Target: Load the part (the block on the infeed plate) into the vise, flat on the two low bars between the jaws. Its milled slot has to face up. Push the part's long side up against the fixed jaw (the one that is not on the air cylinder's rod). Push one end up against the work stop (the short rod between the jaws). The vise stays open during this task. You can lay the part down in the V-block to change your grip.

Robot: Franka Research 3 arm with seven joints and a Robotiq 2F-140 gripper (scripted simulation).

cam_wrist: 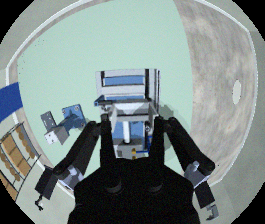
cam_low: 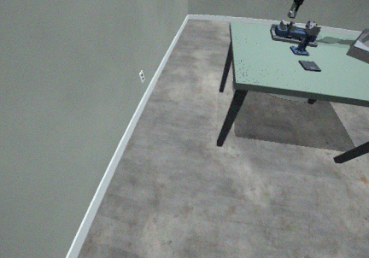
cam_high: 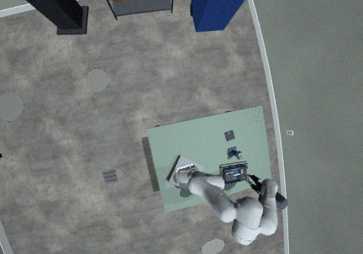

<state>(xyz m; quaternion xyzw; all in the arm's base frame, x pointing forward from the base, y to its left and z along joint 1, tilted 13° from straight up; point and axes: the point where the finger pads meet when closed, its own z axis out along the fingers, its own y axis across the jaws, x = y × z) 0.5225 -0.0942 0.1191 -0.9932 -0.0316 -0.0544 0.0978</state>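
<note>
The part is 2 cm below my hand. The rest, counted from my hand: vise (13 cm below, 7 cm behind, 2 cm to the left).
</note>
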